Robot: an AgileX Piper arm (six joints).
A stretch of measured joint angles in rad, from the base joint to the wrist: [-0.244 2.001 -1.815 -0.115 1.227 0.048]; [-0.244 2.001 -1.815 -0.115 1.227 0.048]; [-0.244 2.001 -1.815 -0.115 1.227 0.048]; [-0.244 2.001 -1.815 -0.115 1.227 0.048]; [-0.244 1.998 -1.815 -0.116 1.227 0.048]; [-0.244 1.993 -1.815 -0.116 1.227 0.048]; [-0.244 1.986 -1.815 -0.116 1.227 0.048]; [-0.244 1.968 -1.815 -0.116 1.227 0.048]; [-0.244 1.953 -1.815 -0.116 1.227 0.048]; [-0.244 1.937 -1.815 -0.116 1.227 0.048]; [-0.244 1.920 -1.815 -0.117 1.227 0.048]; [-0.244 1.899 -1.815 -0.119 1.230 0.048]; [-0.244 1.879 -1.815 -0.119 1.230 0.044]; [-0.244 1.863 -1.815 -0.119 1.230 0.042]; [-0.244 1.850 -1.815 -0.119 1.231 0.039]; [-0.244 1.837 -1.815 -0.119 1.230 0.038]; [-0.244 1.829 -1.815 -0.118 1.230 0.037]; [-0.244 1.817 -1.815 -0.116 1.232 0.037]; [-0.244 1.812 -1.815 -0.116 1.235 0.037]
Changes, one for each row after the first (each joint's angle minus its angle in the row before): [0.000 0.000 0.000 0.000 0.000 0.000]; [0.000 0.000 0.000 0.000 0.000 0.000]; [0.000 0.000 0.000 0.000 0.000 0.000]; [0.000 -0.003 0.000 -0.001 0.000 0.000]; [0.000 -0.005 0.000 0.000 0.000 0.000]; [0.000 -0.007 0.000 0.000 0.000 0.000]; [0.000 -0.018 0.000 0.000 0.000 0.000]; [0.000 -0.015 0.000 0.000 0.000 0.000]; [0.000 -0.016 0.000 0.000 0.000 0.000]; [0.000 -0.017 0.000 -0.001 0.000 0.000]; [0.000 -0.021 0.000 -0.002 0.003 0.000]; [0.000 -0.020 0.000 0.000 0.000 -0.004]; [0.000 -0.016 0.000 0.000 0.000 -0.002]; [0.000 -0.013 0.000 0.000 0.001 -0.003]; [0.000 -0.013 0.000 0.000 -0.001 -0.001]; [0.000 -0.008 0.000 0.001 0.000 -0.001]; [0.000 -0.012 0.000 0.002 0.002 0.000]; [0.000 -0.005 0.000 0.000 0.003 0.000]
